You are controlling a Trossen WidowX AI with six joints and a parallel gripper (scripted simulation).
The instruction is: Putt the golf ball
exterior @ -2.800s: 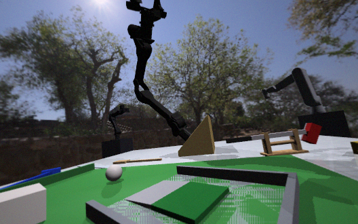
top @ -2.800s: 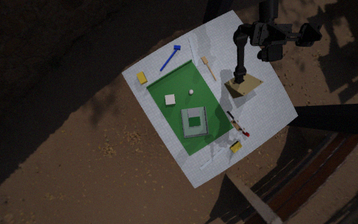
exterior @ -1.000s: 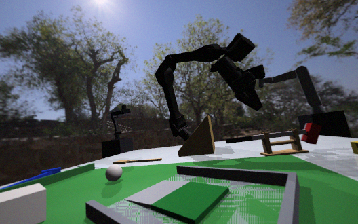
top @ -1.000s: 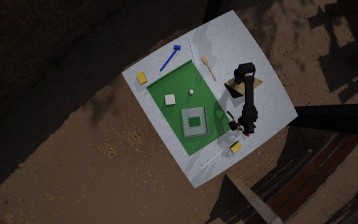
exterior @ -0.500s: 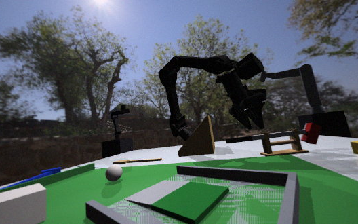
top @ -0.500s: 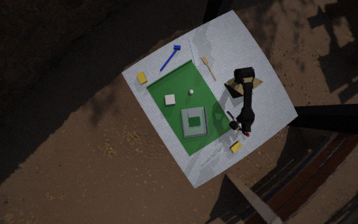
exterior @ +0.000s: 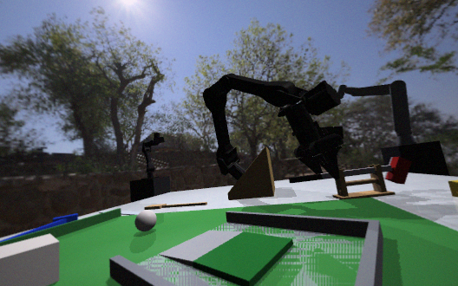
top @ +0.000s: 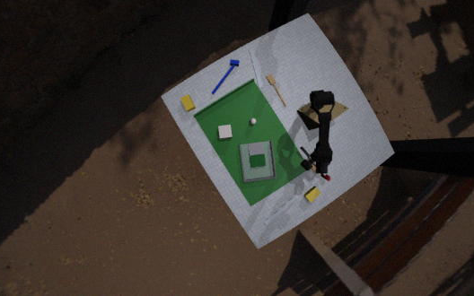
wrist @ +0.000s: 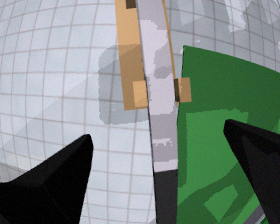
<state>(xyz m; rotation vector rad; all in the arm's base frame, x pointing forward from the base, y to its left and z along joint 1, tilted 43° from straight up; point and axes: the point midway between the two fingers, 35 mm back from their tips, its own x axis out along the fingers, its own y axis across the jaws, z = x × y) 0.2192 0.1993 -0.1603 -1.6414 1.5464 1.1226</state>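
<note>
Now: gripper tip 50 mm to the right of the red putter and 10 mm past it. The rest, counted from my gripper tip: grey frame (300 mm ahead, 150 mm to the right, 50 mm below); then wooden stand (70 mm to the left, 20 mm below, 10 mm behind); then green mat (290 mm to the right, 260 mm ahead, 50 mm below).
</note>
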